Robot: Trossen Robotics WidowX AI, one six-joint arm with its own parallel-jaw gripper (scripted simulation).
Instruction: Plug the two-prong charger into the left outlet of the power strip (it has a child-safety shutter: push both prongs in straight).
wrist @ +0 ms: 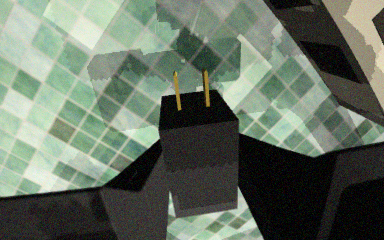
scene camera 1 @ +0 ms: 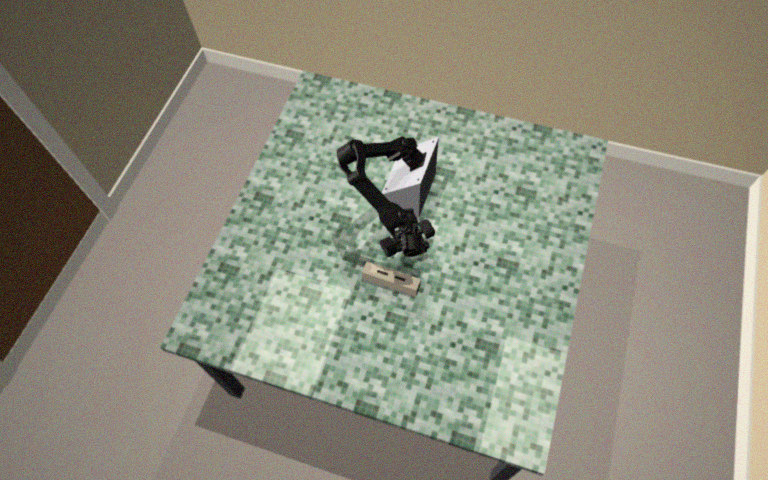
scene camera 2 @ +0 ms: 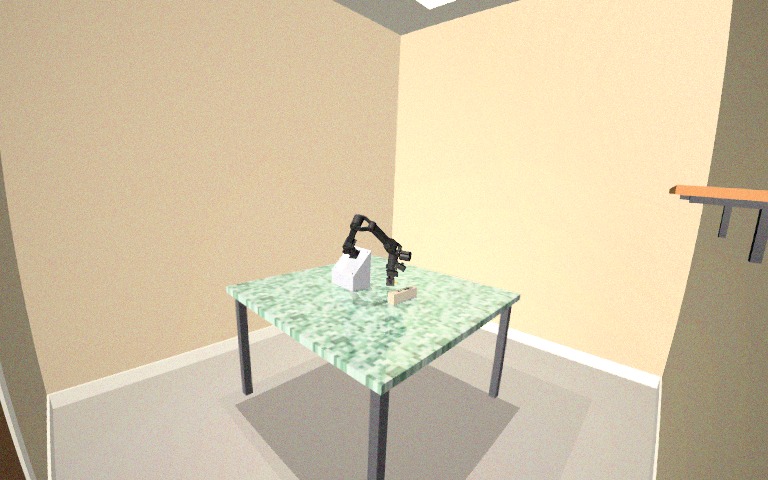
Observation:
My gripper [wrist: 195,141] carries a black charger [wrist: 199,133].

